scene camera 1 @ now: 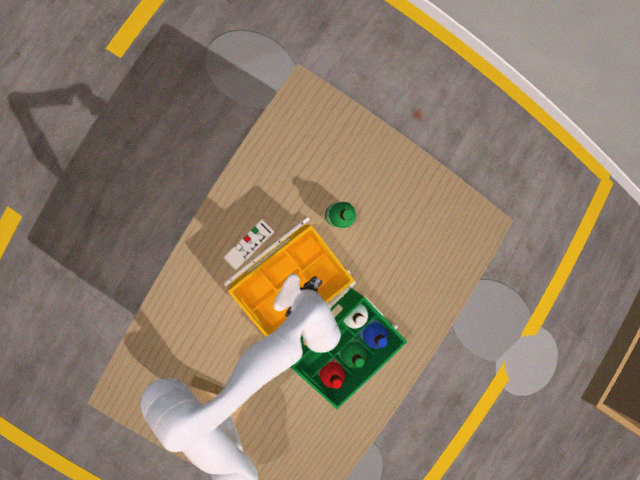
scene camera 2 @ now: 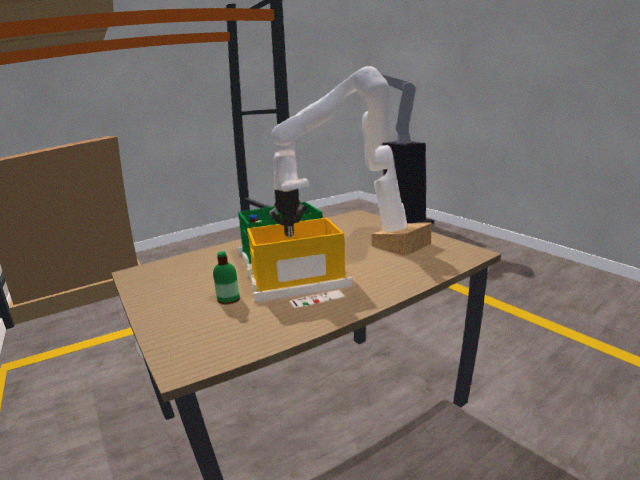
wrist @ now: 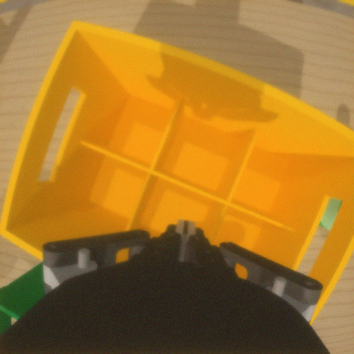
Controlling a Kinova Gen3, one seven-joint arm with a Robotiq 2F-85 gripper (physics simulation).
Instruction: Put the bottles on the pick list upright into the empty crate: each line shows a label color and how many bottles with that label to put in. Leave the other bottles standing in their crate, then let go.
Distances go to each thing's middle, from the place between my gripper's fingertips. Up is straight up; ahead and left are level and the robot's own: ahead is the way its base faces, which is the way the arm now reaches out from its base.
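My gripper, I see, is 15 cm above the pick list [scene camera 1: 261, 232], and it is also 18 cm to the right of it and 3 cm short of it.
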